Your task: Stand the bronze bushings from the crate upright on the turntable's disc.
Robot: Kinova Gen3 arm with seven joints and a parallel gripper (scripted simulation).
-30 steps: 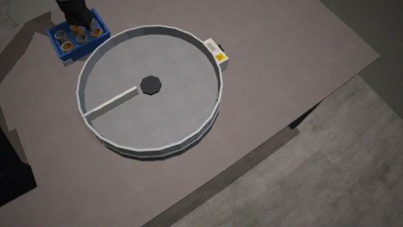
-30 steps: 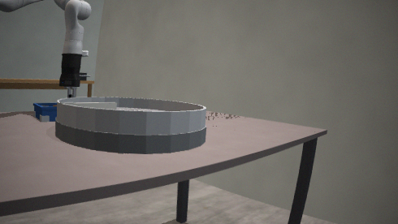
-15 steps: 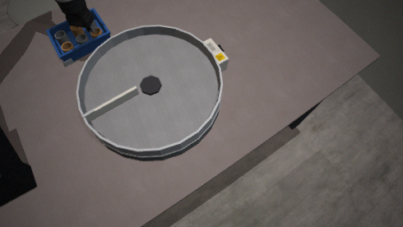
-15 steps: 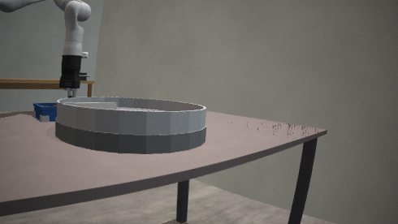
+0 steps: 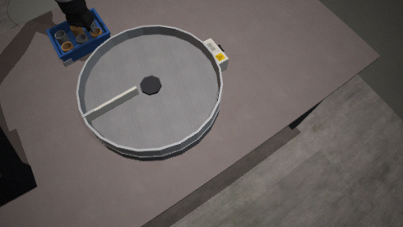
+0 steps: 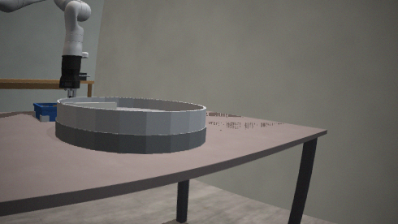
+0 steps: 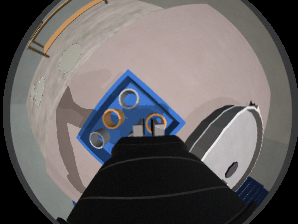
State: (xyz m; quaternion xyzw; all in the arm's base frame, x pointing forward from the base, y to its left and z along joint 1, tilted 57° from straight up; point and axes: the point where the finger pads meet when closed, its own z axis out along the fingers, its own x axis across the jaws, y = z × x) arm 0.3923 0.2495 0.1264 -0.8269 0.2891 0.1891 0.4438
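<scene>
My gripper is now 5 cm past the crate, 2 cm to the right of it and 4 cm above it. The rest, counted from my hand: turntable disc (9 cm ahead, 31 cm to the right, 1 cm below).
</scene>
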